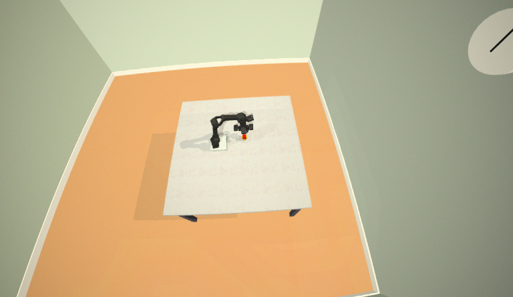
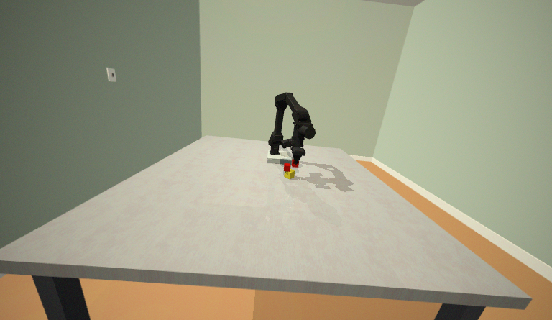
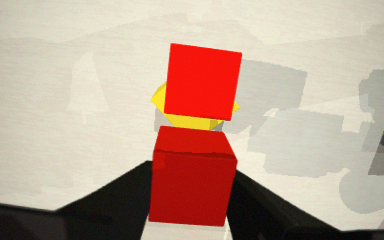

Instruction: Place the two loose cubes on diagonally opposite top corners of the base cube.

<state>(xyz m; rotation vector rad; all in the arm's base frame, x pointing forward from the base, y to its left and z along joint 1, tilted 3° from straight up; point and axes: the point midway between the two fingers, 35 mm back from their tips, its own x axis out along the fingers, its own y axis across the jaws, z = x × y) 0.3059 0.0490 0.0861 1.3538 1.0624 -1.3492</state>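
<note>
My gripper tip is 1 cm past the yellow base cube, 2 cm to the left of it and 7 cm above it.
</note>
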